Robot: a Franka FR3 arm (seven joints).
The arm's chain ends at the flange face. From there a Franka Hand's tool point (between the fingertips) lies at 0.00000 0.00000 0.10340 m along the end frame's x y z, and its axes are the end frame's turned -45 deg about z.
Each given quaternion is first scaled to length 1.
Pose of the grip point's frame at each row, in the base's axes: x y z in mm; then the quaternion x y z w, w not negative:
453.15 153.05 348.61 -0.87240 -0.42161 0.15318 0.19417
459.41 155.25 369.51 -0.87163 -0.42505 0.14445 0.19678
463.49 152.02 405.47 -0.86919 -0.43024 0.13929 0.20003
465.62 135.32 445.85 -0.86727 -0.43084 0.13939 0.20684
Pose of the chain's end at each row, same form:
497.71 131.38 439.36 -0.96733 -0.05566 0.21583 0.12077
502.74 132.48 460.59 -0.96794 -0.05914 0.20876 0.12652
506.32 128.46 496.58 -0.96767 -0.06486 0.20523 0.13150
509.05 110.64 536.38 -0.96613 -0.06615 0.20793 0.13775

